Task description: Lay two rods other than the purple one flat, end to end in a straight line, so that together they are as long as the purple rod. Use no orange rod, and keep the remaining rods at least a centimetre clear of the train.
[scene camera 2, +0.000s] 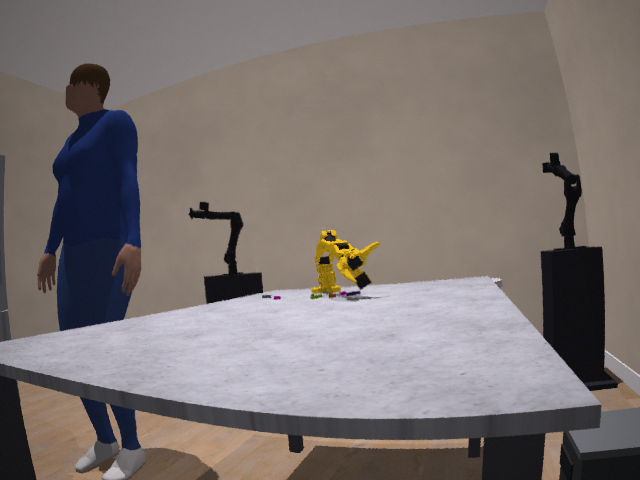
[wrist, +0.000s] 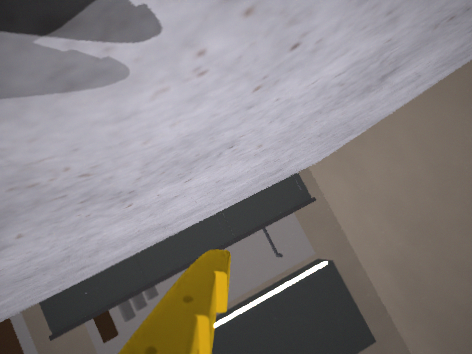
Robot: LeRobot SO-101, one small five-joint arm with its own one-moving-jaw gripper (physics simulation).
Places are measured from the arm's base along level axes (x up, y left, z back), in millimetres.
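Pixels of known places: hand, its tool point: (scene camera 2: 356, 280) (wrist: 229, 273); arm's base, origin of its link: (scene camera 2: 324, 292).
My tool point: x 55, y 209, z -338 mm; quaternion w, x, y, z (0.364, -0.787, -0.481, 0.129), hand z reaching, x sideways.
Note:
For each thing: its top centre in the pictures, then the offset to it from my tool point. Level surfaces: height alone.
- dark grey rod, centre of its top: (scene camera 2: 266, 295) dy -375, dx -45, dz +207 mm
- magenta rod, centre of its top: (scene camera 2: 277, 296) dy -306, dx -45, dz +145 mm
- magenta piece, centre of its top: (scene camera 2: 342, 291) dy -101, dx -45, dz +209 mm
- dark purple rod, centre of its top: (scene camera 2: 353, 291) dy -60, dx -45, dz +183 mm
- pale marble table, height of its surface: dx -55 mm
In the scene view small rods lie near the arm's base: a dark grey rod (scene camera 2: 266, 296) and a magenta rod (scene camera 2: 277, 297) at the left, green (scene camera 2: 315, 296) at the base, orange-brown (scene camera 2: 331, 295) right of it, then another magenta piece (scene camera 2: 342, 293) beside the dark purple rod (scene camera 2: 353, 293). They are too small to tell exact lengths, gaps or whether the green is one rod. My gripper (scene camera 2: 373, 248) is open and empty, raised above the table to the right of the base. In the wrist view one notched yellow jaw (wrist: 192, 305) shows; no rod shows there.
The pale marble table (scene camera 2: 310, 361) (wrist: 165, 140) carries the arm near its far edge. A person (scene camera 2: 98, 206) stands behind the left side. Two black arms (scene camera 2: 233, 248) (scene camera 2: 570, 201) stand on pedestals beyond the table. Dark cabinets (wrist: 295, 315) show past the table edge.

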